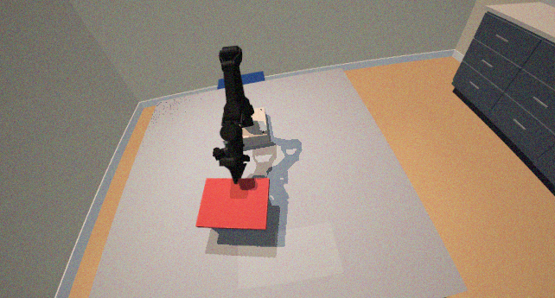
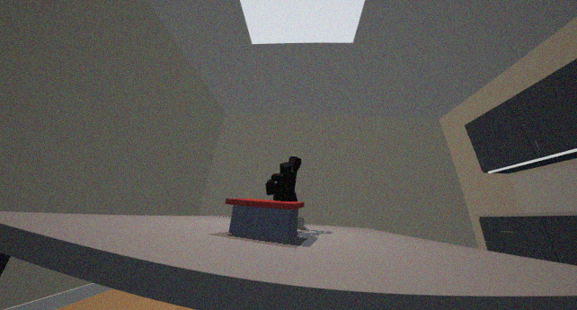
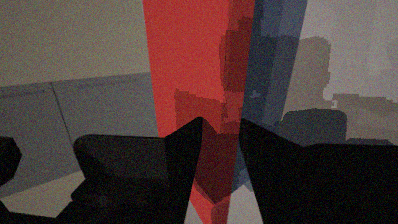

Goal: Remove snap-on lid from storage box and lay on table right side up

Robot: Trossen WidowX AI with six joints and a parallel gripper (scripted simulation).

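The red lid is 7 cm ahead of my gripper tip and 2 cm to the right of it. The rest, counted from my gripper tip: blue-grey storage box: 7 cm ahead, 6 cm below, 2 cm to the right.
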